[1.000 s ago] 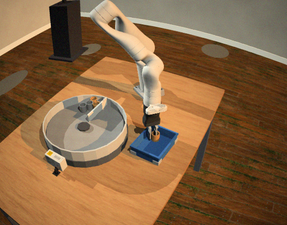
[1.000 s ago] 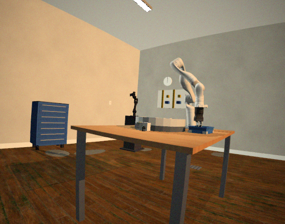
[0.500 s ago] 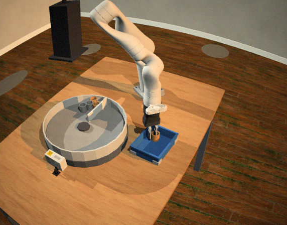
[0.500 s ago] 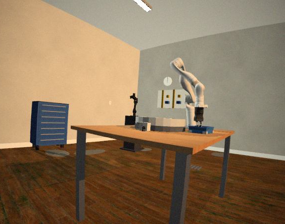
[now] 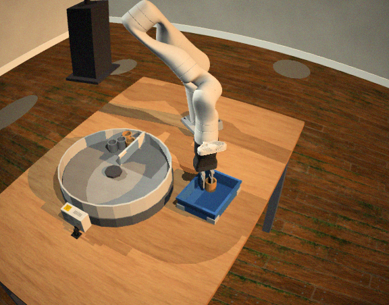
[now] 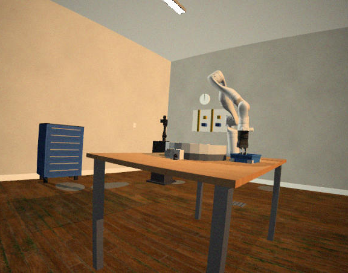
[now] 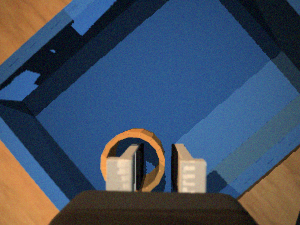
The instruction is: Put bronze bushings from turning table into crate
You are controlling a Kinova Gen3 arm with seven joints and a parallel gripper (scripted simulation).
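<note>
My hand is 40 mm short of the blue crate, 20 mm to the right of it and 20 mm above it. From my hand the other things lie so: turning table: 320 mm to the right, 90 mm ahead, 10 mm above.
</note>
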